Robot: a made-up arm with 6 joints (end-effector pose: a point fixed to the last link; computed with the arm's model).
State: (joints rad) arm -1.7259 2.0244 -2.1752 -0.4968 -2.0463 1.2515
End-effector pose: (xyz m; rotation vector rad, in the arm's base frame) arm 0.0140 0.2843 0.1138 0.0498 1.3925 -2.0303
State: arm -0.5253 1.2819 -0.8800 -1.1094 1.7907 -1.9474
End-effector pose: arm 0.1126 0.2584 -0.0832 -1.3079 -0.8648 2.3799
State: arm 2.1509 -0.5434 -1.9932 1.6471 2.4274 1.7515
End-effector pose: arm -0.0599 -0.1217 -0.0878 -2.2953 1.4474 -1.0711
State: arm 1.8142 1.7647 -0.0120 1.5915 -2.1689 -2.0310
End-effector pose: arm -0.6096 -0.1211 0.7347 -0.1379 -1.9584 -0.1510
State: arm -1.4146 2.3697 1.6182 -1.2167 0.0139 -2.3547
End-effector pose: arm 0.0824 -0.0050 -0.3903 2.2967 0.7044 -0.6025
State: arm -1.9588 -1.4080 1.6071 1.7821 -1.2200 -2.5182
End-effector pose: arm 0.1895 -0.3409 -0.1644 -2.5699 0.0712 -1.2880
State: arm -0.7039 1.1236 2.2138 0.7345 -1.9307 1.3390
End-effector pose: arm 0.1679 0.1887 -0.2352 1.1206 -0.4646 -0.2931
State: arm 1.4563 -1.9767 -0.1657 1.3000 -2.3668 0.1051
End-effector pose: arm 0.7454 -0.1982 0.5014 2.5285 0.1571 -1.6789
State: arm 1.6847 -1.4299 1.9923 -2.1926 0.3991 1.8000
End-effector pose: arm -0.0181 -0.5499 0.4825 0.3688 1.1303 0.4857
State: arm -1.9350 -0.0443 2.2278 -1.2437 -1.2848 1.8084
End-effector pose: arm 0.2717 -0.1076 -0.0902 1.9447 -2.0301 -1.3573
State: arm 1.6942 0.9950 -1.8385 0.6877 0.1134 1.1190
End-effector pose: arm -0.1178 -0.2634 0.2308 -0.2266 1.7692 1.3126
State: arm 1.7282 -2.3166 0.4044 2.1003 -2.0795 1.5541
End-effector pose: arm 0.0183 -0.0714 0.7732 1.4883 0.6702 -1.2646
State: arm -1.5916 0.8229 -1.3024 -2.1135 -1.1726 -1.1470
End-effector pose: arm 0.5895 -0.3992 -0.0906 2.5071 -0.8832 -0.6652
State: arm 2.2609 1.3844 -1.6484 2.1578 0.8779 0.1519
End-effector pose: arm -0.0833 -0.1122 0.4246 0.3839 2.9123 -0.8136
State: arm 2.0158 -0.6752 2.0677 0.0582 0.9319 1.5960
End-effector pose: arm -0.3735 -0.4812 0.5399 1.0635 1.5114 -2.1711
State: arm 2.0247 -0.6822 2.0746 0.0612 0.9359 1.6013
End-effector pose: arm -0.3774 -0.4818 0.5370 1.0675 1.4956 -2.1651
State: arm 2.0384 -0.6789 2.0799 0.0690 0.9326 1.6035
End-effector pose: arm -0.3835 -0.4791 0.5316 1.0799 1.4805 -2.1655
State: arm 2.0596 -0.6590 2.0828 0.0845 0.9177 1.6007
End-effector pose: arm -0.3928 -0.4710 0.5222 1.1058 1.4671 -2.1758
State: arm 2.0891 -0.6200 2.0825 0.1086 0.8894 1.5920
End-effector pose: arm -0.4046 -0.4571 0.5081 1.1463 1.4585 -2.1967
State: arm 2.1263 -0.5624 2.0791 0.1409 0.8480 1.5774
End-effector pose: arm -0.4171 -0.4378 0.4894 1.2000 1.4584 -2.2264
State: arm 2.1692 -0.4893 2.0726 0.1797 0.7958 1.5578
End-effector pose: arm -0.4282 -0.4147 0.4673 1.2628 1.4717 -2.2608
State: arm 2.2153 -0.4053 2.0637 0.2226 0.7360 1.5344
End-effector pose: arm -0.4359 -0.3896 0.4432 1.3295 1.5016 -2.2948
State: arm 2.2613 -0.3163 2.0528 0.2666 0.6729 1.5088
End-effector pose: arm -0.4394 -0.3649 0.4194 1.3939 1.5494 -2.3233
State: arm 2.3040 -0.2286 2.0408 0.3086 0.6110 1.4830
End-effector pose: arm -0.4389 -0.3425 0.3978 -1.4045 -1.5607 2.2682
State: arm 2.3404 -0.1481 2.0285 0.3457 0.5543 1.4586
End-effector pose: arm -0.4355 -0.3234 0.3801 -1.3907 -1.5641 2.1869
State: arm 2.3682 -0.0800 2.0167 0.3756 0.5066 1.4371
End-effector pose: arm -0.4307 -0.3085 0.3672 -1.3742 -1.5750 2.1163
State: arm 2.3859 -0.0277 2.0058 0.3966 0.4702 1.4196
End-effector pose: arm -0.4256 -0.2979 0.3593 -1.3576 -1.5884 2.0613
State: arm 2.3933 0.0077 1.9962 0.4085 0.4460 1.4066
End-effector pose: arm -0.4213 -0.2913 0.3562 -1.3429 -1.6001 2.0234
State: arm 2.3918 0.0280 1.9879 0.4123 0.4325 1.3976
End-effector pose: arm -0.4180 -0.2881 0.3570 -1.3305 -1.6087 2.0014
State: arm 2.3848 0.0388 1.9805 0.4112 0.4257 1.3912
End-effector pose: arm -0.4153 -0.2869 0.3601 -1.3197 -1.6146 1.9894
